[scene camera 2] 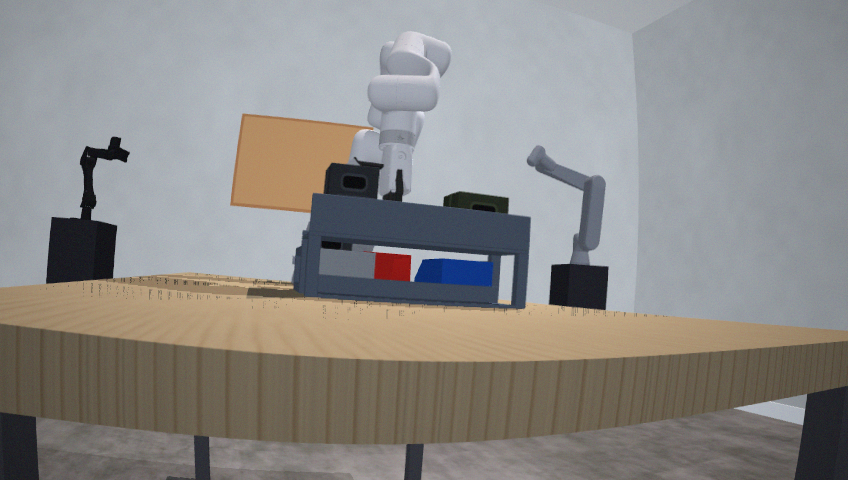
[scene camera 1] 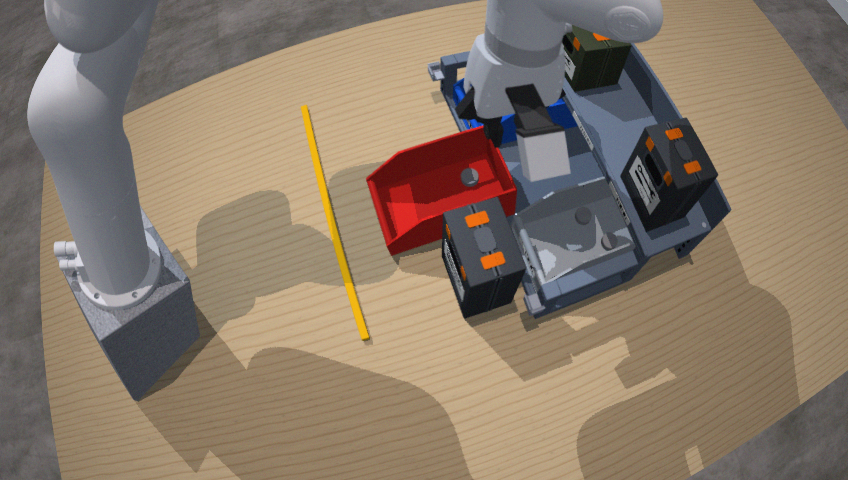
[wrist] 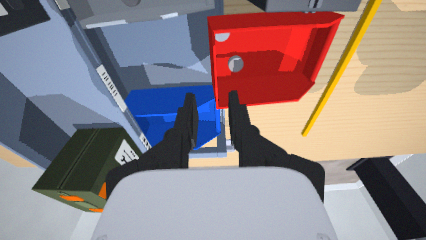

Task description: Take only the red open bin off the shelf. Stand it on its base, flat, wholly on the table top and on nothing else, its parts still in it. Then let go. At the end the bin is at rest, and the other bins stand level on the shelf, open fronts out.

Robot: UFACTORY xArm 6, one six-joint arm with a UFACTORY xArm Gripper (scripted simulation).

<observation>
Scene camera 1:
my gripper: 507, 134
red open bin: 423, 180
yellow bar: 337, 244
grey bin: 559, 242
</observation>
